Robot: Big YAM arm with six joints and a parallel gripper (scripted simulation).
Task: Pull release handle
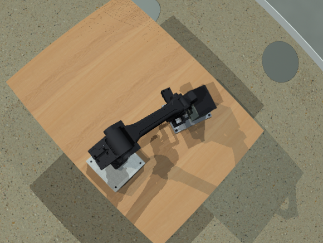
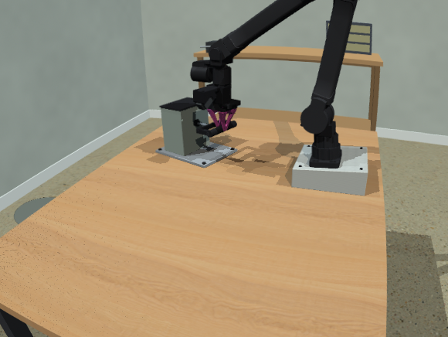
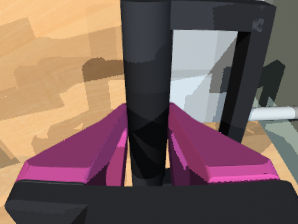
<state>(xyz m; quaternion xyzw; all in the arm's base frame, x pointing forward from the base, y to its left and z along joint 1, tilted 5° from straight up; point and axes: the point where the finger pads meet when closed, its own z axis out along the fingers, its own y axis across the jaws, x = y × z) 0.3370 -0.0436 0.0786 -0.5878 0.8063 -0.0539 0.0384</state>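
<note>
Now: hand 5 cm short of the release handle grip and 2 cm to the left of it. Round my hand: grey baseplate 12 cm ahead, 4 cm to the right, 11 cm below.
</note>
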